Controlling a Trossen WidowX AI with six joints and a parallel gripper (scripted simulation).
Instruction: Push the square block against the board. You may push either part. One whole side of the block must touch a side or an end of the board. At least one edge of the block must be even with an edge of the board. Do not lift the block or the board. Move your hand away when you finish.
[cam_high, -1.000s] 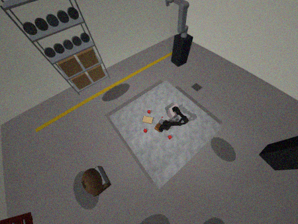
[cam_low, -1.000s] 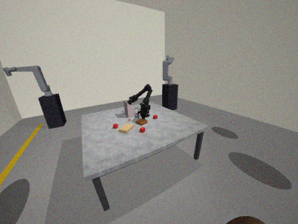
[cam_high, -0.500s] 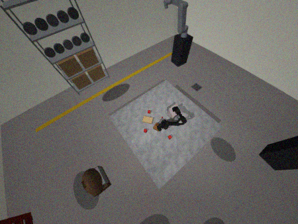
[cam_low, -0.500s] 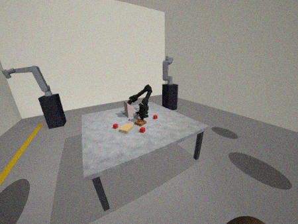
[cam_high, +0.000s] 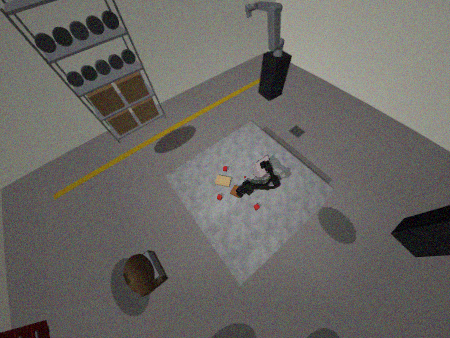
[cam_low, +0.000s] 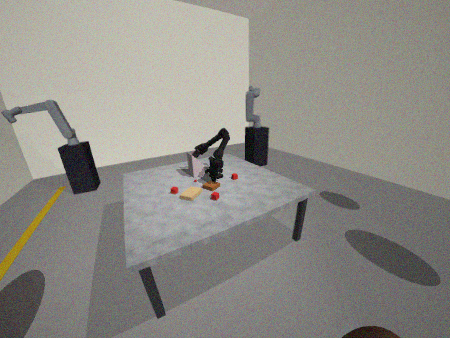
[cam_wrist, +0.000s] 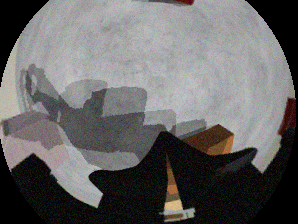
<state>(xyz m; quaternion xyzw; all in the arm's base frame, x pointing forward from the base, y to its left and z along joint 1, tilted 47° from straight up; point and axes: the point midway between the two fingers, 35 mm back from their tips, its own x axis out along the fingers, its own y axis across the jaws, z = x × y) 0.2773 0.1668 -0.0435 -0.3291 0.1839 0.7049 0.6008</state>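
Now: the square block 60 mm ahead of my gripper tip, 50 mm to the right of it and 10 mm above it. The rest, counted from my gripper tip: tan board: 110 mm ahead, 230 mm to the right, 10 mm above.
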